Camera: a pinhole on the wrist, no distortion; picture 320 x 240 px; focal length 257.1 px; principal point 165.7 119.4 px. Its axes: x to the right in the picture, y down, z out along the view. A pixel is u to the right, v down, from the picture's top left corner.
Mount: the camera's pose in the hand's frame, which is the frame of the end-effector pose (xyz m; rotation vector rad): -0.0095 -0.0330 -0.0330 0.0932 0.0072 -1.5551
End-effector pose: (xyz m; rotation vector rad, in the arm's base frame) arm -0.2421 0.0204 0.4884 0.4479 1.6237 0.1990
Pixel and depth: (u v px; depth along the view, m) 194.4 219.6 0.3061
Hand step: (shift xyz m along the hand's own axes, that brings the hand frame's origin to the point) 0.0935 -0.0853 0.2764
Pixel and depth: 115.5 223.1 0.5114
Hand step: 0.1670 0.0364 0.4943
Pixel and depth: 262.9 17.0 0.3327
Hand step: -0.1578 -0.1816 0.2832
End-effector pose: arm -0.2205 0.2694 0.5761 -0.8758 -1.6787 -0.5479
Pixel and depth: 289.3 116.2 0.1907
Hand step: -0.0207 -0.1368 0.1511
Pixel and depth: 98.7 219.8 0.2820
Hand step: 0.0839 0.0236 0.2588
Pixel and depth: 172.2 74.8 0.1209
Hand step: -0.0370 -0.0441 0.0861
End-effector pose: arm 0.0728 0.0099 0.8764 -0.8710 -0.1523 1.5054
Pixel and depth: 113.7 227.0 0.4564
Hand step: 0.1549 0.0322 0.4382
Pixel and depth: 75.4 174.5 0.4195
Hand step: 0.0551 0.0882 0.3993
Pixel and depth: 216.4 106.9 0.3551
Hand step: -0.0449 -0.1260 0.3154
